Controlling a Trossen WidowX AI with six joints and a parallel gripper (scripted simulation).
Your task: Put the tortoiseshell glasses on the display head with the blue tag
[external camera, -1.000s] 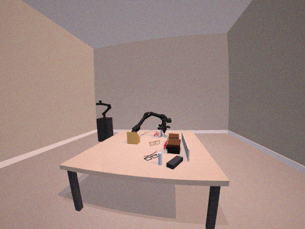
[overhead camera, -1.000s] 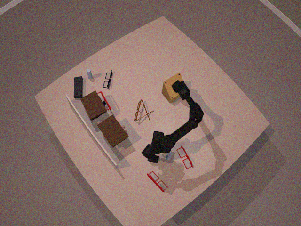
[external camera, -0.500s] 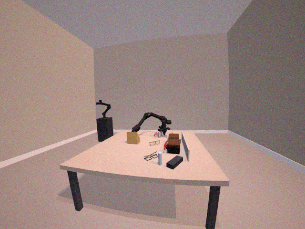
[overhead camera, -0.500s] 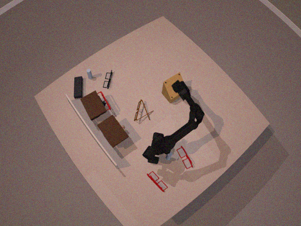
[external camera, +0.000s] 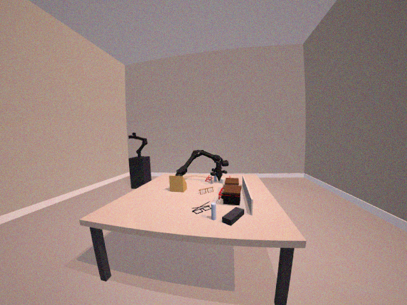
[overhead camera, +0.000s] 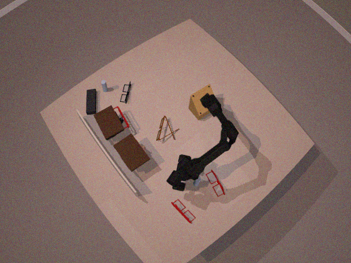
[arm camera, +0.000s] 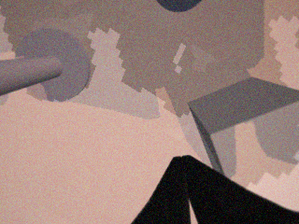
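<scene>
The peg lies 8 cm behind my gripper tip, 1 cm to the left of it and 1 cm below it. The rest, counted from my gripper tip: white block 3 cm ahead, 2 cm to the left, 1 cm below; dark box 8 cm ahead, 71 cm to the right, 1 cm below; white panel 22 cm ahead, 38 cm to the right, 2 cm above.
</scene>
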